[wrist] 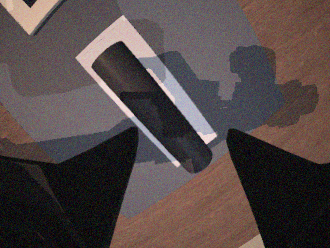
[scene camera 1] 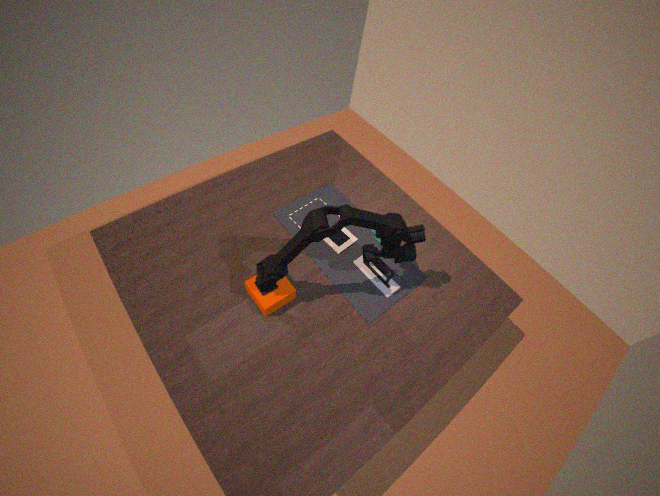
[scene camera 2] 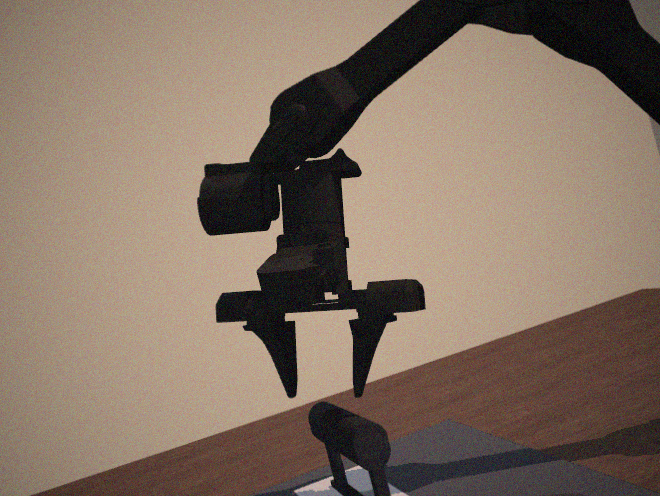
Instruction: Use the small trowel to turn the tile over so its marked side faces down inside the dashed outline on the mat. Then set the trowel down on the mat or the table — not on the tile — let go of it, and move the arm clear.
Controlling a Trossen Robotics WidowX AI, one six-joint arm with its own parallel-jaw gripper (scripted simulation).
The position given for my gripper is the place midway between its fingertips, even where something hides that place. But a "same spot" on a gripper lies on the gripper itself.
Scene:
My gripper shows in the wrist view, in scene camera 1 (pixel 386 262) and in scene camera 2. The same spot on my gripper: (scene camera 2: pixel 279 336) is (wrist: pixel 297 181).

